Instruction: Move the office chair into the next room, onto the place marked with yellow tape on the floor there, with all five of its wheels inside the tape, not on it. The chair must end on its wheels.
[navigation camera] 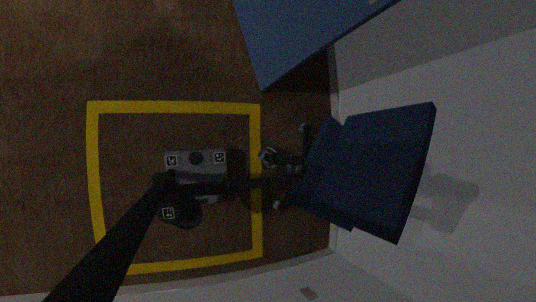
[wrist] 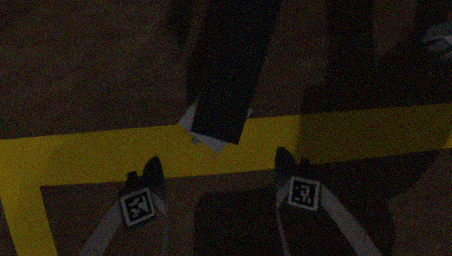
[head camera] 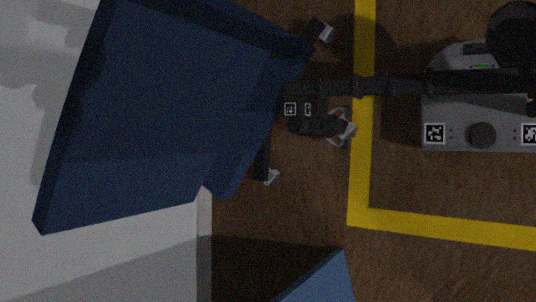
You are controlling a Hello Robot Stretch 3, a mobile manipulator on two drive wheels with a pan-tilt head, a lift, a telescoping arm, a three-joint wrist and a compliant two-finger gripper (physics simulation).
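Where they show: gripper, fingertip midpoint: [navigation camera: 263,157] [head camera: 347,127]; robot's base at its link origin: [navigation camera: 195,157] [head camera: 480,134].
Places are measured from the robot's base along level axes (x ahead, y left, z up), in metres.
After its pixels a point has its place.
The dark blue office chair [head camera: 150,110] @[x -0.040, y -0.509, z 0.846 m] [navigation camera: 370,165] @[x -0.029, y -0.515, z 0.817 m] appears to stand upright at the edge of the taped square. The yellow tape [head camera: 364,35] @[x -0.347, y -0.380, z 0.000 m] [navigation camera: 172,106] @[x 0.320, y 0.128, z 0.001 m] [wrist: 90,150] marks a square on the floor. One black chair leg [wrist: 225,75] points toward my gripper; its grey wheel [wrist: 215,143] shows over the near tape strip. Two other wheels [head camera: 272,176] @[x 0.161, y -0.713, z 0.071 m] [head camera: 326,33] @[x -0.350, y -0.496, z 0.070 m] are outside the tape; the rest are hidden. My gripper [head camera: 342,127] @[x -0.021, y -0.403, z 0.127 m] [navigation camera: 265,156] @[x -0.021, y -0.403, z 0.127 m] [wrist: 219,169] @[x -0.021, y -0.403, z 0.127 m] is open, its fingertips apart on either side of the leg's end, slightly short of it in the wrist view, holding nothing.
My grey base [head camera: 450,107] @[x -0.075, y -0.087, z 0.159 m] [navigation camera: 217,170] @[x -0.072, y -0.115, z 0.159 m] stands inside the taped square, with the arm reaching across the tape toward the chair. A pale wall [navigation camera: 475,125] @[x 0.100, y -1.068, z 1.001 m] is behind the chair. A lighter blue object [head camera: 327,282] @[x 0.474, y -0.434, z 0.207 m] [navigation camera: 300,40] @[x 0.500, y -0.427, z 0.579 m] stands near the square's corner.
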